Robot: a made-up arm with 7 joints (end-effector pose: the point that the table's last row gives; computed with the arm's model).
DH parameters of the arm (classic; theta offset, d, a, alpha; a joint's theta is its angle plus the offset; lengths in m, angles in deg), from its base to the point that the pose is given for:
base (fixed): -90 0.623 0.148 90
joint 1: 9.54 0 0.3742 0
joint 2: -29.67 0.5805 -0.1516 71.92
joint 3: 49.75 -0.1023 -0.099 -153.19
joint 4: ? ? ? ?
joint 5: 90 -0.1 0.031 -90
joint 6: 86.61 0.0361 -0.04 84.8
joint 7: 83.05 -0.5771 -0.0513 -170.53
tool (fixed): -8.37 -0.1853 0 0
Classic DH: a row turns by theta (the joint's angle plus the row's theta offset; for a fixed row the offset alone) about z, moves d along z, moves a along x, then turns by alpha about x.
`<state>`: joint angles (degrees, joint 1 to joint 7).
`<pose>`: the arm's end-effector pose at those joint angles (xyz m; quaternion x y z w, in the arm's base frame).
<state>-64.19 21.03 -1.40 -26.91 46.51 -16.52 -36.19</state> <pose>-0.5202 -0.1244 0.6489 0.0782 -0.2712 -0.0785 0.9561</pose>
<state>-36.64 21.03 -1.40 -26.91 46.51 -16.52 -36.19</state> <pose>-0.5202 -0.1151 0.6351 -0.1517 -0.2821 -0.0117 0.9472</pose>
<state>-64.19 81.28 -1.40 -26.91 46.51 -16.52 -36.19</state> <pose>-0.5202 0.0421 0.2737 -0.4122 -0.2740 0.0682 0.8662</pose>
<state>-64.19 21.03 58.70 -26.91 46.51 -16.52 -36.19</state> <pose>-0.3495 -0.1617 0.4508 -0.1723 0.1429 -0.2636 0.9383</pose>
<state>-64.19 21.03 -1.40 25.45 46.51 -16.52 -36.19</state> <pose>-0.6799 -0.2106 0.5651 0.1774 -0.5095 0.2598 0.8009</pose>
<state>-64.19 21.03 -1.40 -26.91 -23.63 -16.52 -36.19</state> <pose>-0.1766 -0.3463 0.6417 0.3698 0.1829 0.1819 0.8926</pose>
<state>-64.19 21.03 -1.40 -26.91 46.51 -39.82 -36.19</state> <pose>-0.4156 -0.0150 0.6938 -0.0712 -0.1415 -0.1170 0.9804</pose>
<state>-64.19 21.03 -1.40 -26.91 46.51 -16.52 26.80</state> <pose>-0.4714 -0.0981 0.6774 0.2117 -0.2732 -0.5629 0.7508</pose>
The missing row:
joint 4: -43.49 -0.2685 -0.16 -90
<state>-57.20 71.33 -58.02 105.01 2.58 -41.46 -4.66</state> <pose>-0.7707 -0.4541 0.3785 -0.0771 -0.3964 0.9070 0.1195</pose>
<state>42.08 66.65 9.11 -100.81 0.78 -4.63 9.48</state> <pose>-0.3588 -0.1769 0.8240 -0.4520 -0.7270 -0.4581 0.2393</pose>
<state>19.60 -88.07 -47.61 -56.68 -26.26 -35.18 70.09</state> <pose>-0.1935 -0.5726 1.3513 0.3547 0.3243 -0.4859 0.7300</pose>
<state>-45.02 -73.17 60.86 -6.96 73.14 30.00 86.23</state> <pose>-0.6414 -0.5414 0.5544 0.4787 0.2806 -0.8289 0.0709</pose>
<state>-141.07 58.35 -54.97 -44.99 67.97 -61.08 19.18</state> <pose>-0.5520 0.0792 1.0671 0.3481 -0.1402 -0.7301 0.5710</pose>
